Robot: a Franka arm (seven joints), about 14 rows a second.
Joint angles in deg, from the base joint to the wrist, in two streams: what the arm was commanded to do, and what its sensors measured. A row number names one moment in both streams.
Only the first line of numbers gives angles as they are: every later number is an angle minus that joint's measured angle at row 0.
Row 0, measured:
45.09 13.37 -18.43 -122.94 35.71 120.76 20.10
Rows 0 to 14, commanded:
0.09 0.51 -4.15 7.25 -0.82 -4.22 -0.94
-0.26 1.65 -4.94 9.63 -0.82 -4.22 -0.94
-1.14 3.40 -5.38 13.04 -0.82 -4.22 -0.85
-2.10 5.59 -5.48 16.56 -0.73 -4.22 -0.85
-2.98 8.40 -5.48 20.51 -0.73 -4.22 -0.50
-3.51 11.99 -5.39 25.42 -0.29 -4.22 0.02
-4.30 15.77 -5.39 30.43 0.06 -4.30 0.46
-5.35 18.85 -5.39 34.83 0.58 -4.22 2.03
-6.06 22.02 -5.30 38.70 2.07 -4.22 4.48
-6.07 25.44 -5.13 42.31 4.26 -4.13 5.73
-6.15 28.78 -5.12 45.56 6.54 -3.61 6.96
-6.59 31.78 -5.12 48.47 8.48 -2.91 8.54
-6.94 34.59 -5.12 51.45 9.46 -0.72 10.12
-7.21 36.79 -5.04 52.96 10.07 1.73 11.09
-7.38 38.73 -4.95 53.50 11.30 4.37 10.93
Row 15, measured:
-5.83 32.84 -5.22 46.81 8.64 1.99 8.68
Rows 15 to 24, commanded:
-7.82 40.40 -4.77 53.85 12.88 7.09 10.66
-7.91 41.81 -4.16 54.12 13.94 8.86 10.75
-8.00 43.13 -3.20 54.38 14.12 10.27 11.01
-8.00 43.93 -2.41 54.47 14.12 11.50 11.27
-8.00 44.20 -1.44 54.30 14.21 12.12 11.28
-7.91 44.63 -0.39 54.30 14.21 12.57 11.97
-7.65 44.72 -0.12 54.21 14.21 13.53 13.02
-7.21 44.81 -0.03 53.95 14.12 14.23 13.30
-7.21 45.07 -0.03 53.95 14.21 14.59 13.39
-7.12 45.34 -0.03 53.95 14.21 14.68 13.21
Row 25, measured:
-7.04 44.15 0.11 51.98 13.16 14.09 11.94
